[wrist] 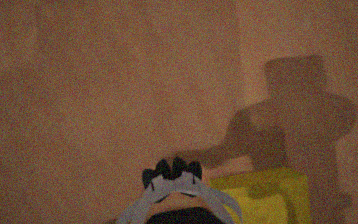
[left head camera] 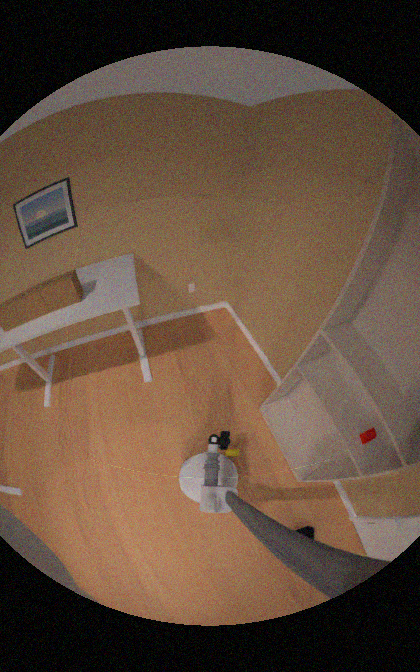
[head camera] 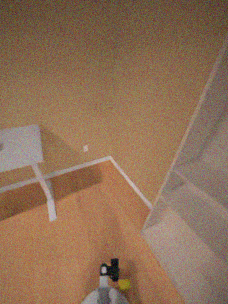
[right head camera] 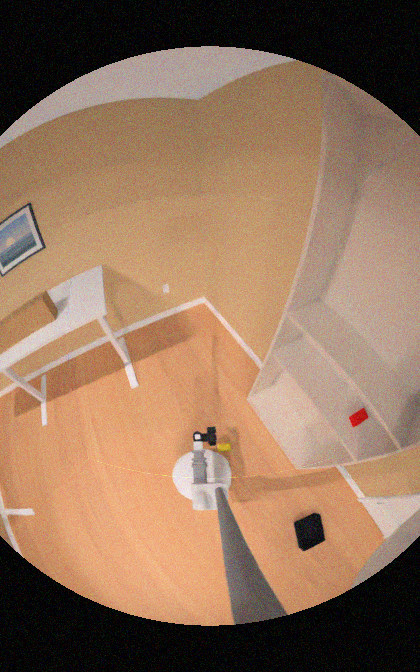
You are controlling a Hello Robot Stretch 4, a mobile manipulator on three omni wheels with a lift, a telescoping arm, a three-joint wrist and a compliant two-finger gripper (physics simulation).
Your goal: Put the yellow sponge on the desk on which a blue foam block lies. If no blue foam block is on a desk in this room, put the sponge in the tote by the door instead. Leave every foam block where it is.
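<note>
The yellow sponge [head camera: 124,284] [left head camera: 232,452] [right head camera: 224,447] [wrist: 297,192] lies on the floor beside the robot's base. In the wrist view it is at the bottom right, partly cut off and partly behind a finger. My gripper [wrist: 171,171] is shut with its fingertips together and no sponge between them; they are left of the sponge. A white desk [head camera: 20,145] [left head camera: 110,285] [right head camera: 85,295] stands at the left against the wall, with a brown box [left head camera: 45,298] [right head camera: 25,317] on it. No blue foam block shows on its visible part.
A tall pale shelf unit [head camera: 175,250] [left head camera: 290,425] [right head camera: 280,412] stands at the right, with a red block [left head camera: 368,436] [right head camera: 358,417] in it. A black object [left head camera: 306,531] [right head camera: 309,531] is on the floor at the lower right. Part of another white leg [left head camera: 10,490] [right head camera: 19,511] shows at the left edge.
</note>
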